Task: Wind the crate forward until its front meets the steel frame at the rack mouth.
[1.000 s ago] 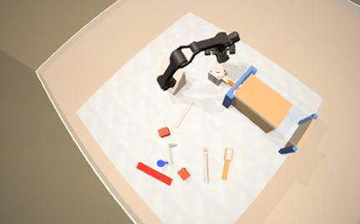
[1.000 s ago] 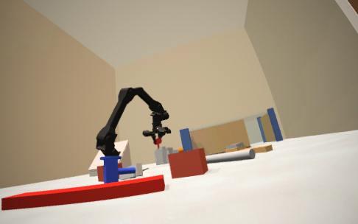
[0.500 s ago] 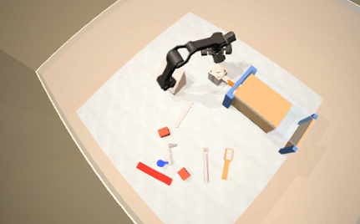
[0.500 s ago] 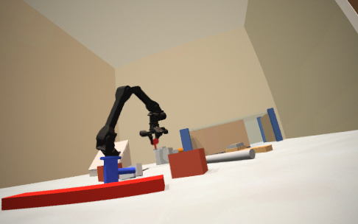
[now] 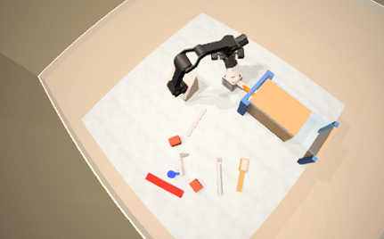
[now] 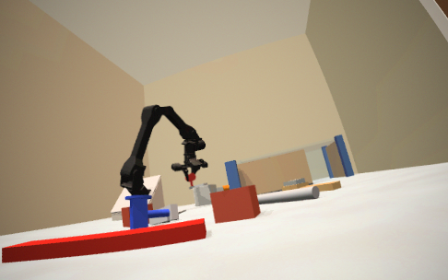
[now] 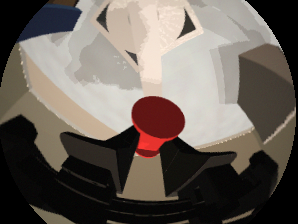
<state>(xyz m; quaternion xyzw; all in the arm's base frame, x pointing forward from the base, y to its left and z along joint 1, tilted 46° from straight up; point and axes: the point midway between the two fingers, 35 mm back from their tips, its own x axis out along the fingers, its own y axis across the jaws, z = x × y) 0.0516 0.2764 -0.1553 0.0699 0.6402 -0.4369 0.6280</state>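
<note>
Right now my gripper tip is 5 cm short of the winch handle, 2 cm to the left of it and 3 cm above it. The rest, counted from my gripper tip: grey winch 9 cm ahead, 6 cm to the right, 10 cm below; then red knob 1 cm ahead, 1 cm to the right; then blue frame post 26 cm ahead, 3 cm to the right, 3 cm below.
</note>
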